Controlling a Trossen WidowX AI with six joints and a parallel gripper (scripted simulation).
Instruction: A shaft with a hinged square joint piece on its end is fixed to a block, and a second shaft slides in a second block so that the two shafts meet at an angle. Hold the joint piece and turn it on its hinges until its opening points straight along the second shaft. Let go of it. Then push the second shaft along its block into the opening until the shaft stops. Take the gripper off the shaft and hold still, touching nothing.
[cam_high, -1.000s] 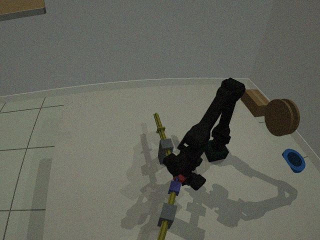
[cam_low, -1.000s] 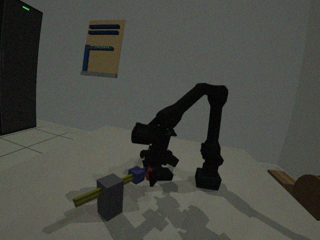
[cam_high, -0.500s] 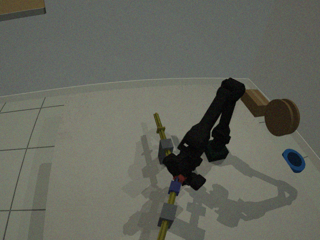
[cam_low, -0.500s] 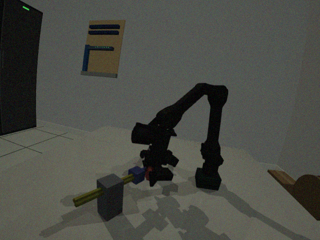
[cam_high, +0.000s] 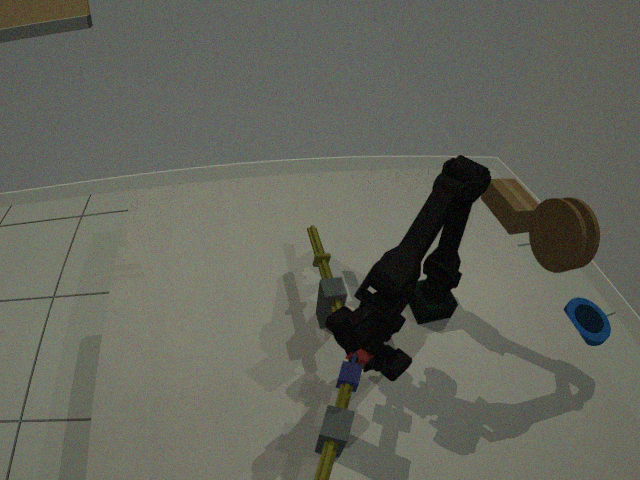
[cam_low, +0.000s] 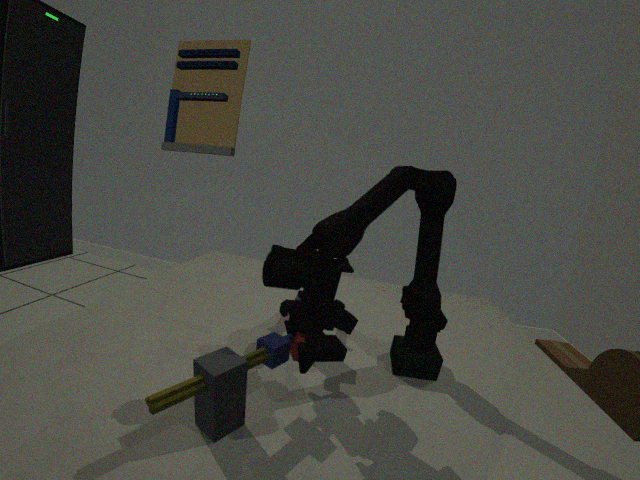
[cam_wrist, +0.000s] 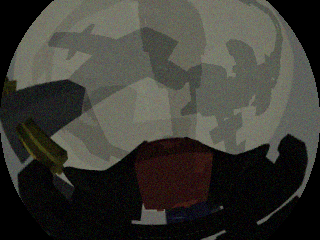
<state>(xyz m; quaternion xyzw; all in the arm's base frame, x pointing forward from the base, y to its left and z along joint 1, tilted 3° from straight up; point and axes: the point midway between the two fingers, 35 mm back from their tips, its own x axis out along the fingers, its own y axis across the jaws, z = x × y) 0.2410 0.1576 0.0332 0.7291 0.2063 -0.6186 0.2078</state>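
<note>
The red joint piece is 40 mm above my gripper tip.
</note>
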